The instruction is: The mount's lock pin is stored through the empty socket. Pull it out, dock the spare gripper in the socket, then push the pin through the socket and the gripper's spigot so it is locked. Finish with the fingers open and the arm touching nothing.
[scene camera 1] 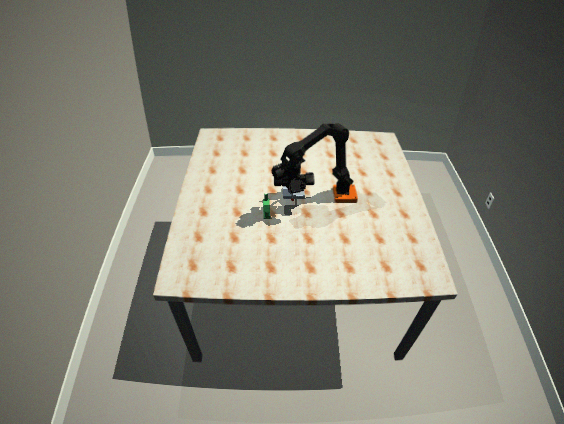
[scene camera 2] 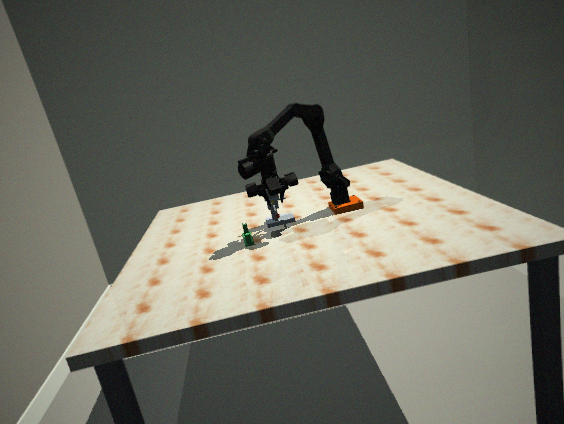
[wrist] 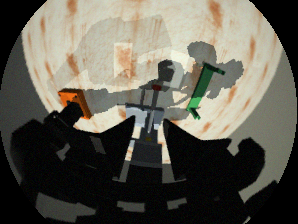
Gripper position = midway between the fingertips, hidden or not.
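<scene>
There's a grey mount (wrist: 141, 112) here, and I can see a spare gripper (wrist: 145, 167) too. As for my gripper (scene camera 2: 276, 204), I've a view of it from the wrist as well (wrist: 149, 119).
</scene>
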